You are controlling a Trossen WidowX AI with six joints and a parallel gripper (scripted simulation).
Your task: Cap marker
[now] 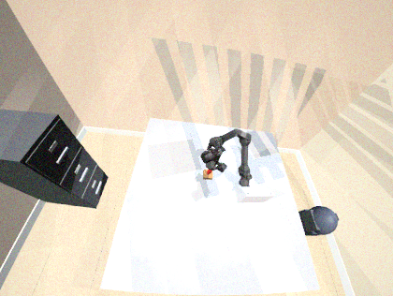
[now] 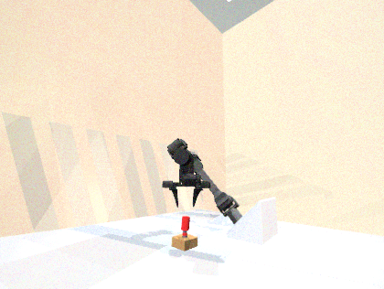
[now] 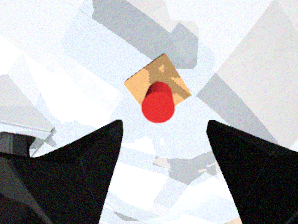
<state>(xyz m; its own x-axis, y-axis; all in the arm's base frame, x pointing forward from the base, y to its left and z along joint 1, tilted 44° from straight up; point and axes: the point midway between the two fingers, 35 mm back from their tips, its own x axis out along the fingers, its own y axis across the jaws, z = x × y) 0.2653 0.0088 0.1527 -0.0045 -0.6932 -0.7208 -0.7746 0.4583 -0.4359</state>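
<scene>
The red cap is 60 mm below my gripper tip. The rest, counted from my gripper tip: dark marker (70 mm below); tan holder block (120 mm below).
</scene>
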